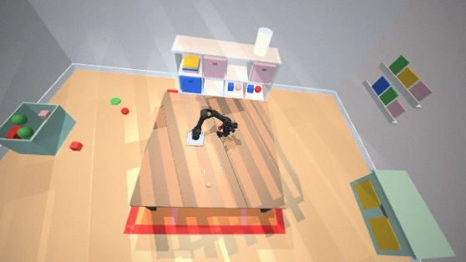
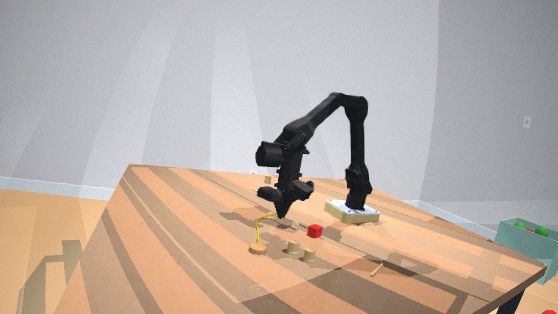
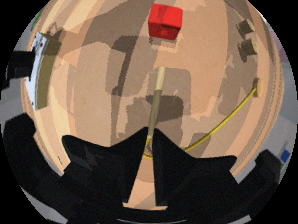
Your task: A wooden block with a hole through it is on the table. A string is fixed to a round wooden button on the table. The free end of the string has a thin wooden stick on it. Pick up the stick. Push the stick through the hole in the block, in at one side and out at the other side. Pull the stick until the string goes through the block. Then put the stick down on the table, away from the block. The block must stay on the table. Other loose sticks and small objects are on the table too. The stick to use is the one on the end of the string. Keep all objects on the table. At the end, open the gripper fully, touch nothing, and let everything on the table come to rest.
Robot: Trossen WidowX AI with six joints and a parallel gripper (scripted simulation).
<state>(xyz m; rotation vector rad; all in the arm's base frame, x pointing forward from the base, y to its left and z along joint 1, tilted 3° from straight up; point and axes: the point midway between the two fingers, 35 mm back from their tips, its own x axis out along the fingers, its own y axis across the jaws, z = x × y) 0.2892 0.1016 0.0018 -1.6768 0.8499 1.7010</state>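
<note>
Right now the block is 8 cm behind my gripper tip and 9 cm to the left of it. Round my gripper tip: round wooden button 10 cm ahead, 21 cm to the left, 1 cm below.
</note>
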